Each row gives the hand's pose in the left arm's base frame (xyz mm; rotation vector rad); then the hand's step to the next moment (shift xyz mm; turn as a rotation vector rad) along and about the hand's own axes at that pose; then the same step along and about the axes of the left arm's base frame.
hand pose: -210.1 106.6 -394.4 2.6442 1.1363 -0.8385
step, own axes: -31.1 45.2 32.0 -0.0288 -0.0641 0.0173
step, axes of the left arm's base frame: 0.5 -62.1 -13.5 -0.0689 0.0213 0.0067
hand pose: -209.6 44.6 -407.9 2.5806 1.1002 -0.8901
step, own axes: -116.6 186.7 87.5 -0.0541 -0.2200 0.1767
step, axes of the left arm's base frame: 29.6 -234.8 -9.6 -0.2650 0.0528 -0.0976
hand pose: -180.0 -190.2 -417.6 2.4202 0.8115 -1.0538
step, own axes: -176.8 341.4 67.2 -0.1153 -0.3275 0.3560
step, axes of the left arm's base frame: 84.2 -359.4 126.9 -0.4635 0.0159 -0.1793
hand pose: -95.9 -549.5 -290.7 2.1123 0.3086 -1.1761
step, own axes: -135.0 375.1 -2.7 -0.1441 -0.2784 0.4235
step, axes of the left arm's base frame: 115.7 -257.4 281.6 -0.4991 -0.0618 -0.1572
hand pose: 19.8 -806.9 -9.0 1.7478 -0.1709 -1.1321
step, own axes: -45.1 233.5 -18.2 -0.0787 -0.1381 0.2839
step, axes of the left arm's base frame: 74.8 -75.6 213.5 -0.3068 -0.0753 -0.0778
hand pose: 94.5 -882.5 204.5 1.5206 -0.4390 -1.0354
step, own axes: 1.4 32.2 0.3 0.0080 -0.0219 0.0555
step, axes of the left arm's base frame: 9.3 -9.1 29.5 -0.0461 -0.0338 -0.0188
